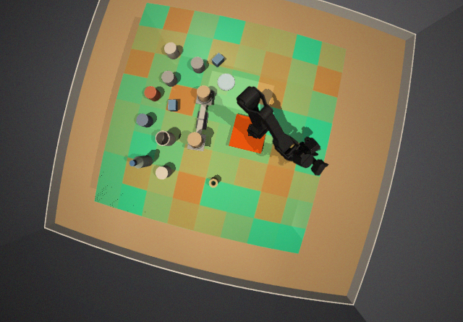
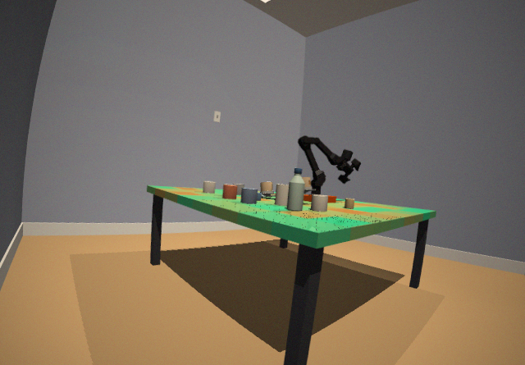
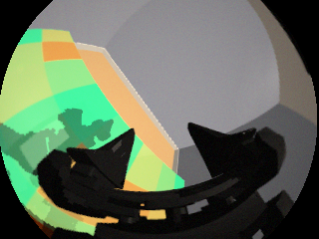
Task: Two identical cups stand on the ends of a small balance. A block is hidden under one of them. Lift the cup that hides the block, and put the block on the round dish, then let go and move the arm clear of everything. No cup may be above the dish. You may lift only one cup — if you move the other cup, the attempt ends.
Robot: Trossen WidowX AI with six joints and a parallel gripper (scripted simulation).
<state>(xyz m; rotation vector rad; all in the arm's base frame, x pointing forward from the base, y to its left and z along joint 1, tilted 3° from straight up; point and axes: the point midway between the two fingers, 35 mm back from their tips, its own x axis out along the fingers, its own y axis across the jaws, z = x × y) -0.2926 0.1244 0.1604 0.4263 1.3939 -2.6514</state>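
Right now my gripper tip is 62 cm short of the tan cup, 30 cm to the left of it and 13 cm above it. Also, from my gripper tip: balance 63 cm ahead, 15 cm to the right, 15 cm below; round dish 51 cm ahead, 38 cm to the right, 18 cm below; white beam 63 cm ahead, 15 cm to the right, 16 cm below.
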